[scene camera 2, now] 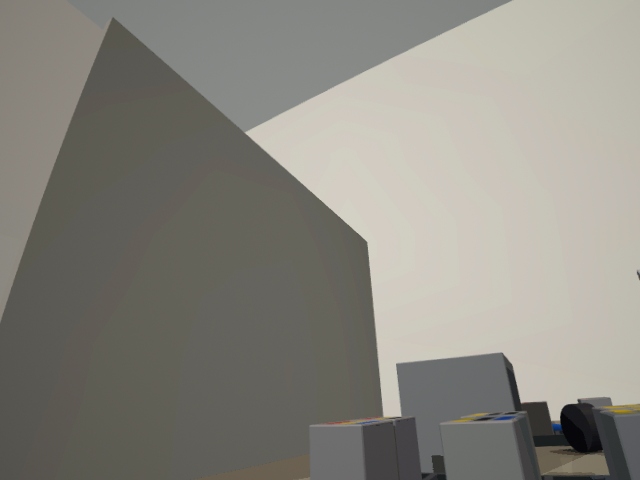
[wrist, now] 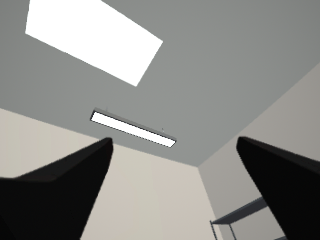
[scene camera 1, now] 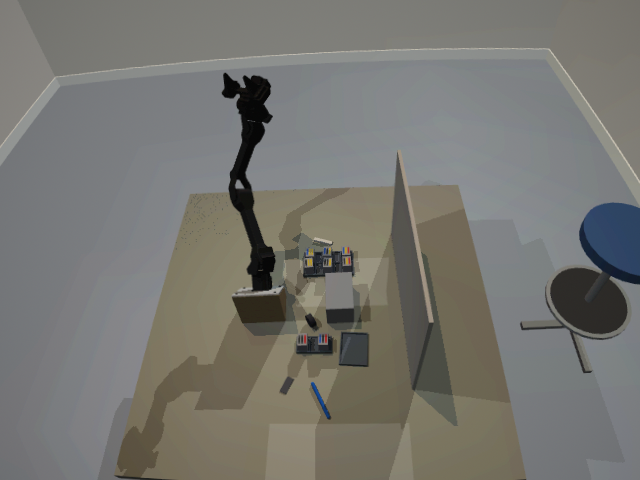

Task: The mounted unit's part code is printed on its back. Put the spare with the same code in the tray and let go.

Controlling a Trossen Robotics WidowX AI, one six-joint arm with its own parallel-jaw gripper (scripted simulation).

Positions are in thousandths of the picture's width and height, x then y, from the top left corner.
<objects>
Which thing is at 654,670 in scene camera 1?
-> A tall upright board.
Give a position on a grey mounted unit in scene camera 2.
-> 679,816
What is my gripper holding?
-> Nothing.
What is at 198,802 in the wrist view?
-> My gripper.
</objects>
